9 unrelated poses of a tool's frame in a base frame.
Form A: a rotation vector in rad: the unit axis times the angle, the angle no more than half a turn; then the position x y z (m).
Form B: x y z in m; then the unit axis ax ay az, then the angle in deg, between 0 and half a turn. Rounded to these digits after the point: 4 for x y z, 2 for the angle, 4 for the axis.
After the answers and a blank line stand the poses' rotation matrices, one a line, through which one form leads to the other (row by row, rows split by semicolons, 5 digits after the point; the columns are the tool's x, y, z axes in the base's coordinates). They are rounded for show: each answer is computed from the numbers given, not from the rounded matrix.
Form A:
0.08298, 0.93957, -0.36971, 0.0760, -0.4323, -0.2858
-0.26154, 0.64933, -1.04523, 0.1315, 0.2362, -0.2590
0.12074, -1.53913, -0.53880, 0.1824, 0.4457, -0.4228
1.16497, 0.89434, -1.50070, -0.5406, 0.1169, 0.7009
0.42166, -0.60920, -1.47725, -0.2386, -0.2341, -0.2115
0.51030, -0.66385, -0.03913, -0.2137, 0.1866, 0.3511
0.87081, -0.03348, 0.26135, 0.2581, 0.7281, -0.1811
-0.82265, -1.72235, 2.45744, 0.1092, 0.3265, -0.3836
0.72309, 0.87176, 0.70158, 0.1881, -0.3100, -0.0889
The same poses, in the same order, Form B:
0.0760, -0.4323, -0.2858, 0.0819, 0.9274, -0.3649, 58.05
0.1315, 0.2362, -0.2590, -0.2079, 0.5162, -0.8309, 72.08
0.1824, 0.4457, -0.4228, 0.0738, -0.9413, -0.3295, 93.69
-0.5406, 0.1169, 0.7009, 0.5548, 0.4259, -0.7147, 120.31
-0.2386, -0.2341, -0.2115, 0.2551, -0.3686, -0.8939, 94.69
-0.2137, 0.1866, 0.3511, 0.6088, -0.7920, -0.0467, 48.03
0.2581, 0.7281, -0.1811, 0.9571, -0.0368, 0.2873, 52.13
0.1092, 0.3265, -0.3836, -0.2644, -0.5535, 0.7898, 178.28
0.1881, -0.3100, -0.0889, 0.5427, 0.6543, 0.5266, 76.34

0.53239 0.34540 0.77282; -0.27387 0.93415 -0.22882; -0.80097 -0.08983 0.59193
0.33765 0.71626 0.61070; -0.86484 0.49217 -0.09908; -0.37153 -0.49471 0.78564
-0.05853 0.25485 -0.96521; -0.40280 0.87864 0.25642; 0.91342 0.40379 0.05122
-0.04151 0.97256 -0.22892; -0.26145 -0.23170 -0.93699; -0.96432 0.02095 0.26390
-0.01132 0.78915 -0.61410; -0.99263 0.06525 0.10215; 0.12068 0.61073 0.78259
0.79153 -0.12499 -0.59821; -0.19440 0.87652 -0.44036; 0.57938 0.46485 0.66950
0.96762 -0.24036 0.07711; 0.21316 0.61443 -0.75963; 0.13521 0.75147 0.64576
-0.85979 0.26895 -0.43408; 0.31627 -0.38692 -0.86618; -0.40092 -0.88202 0.24761
0.46121 -0.24045 0.85409; 0.78292 0.56323 -0.26421; -0.41752 0.79054 0.44803

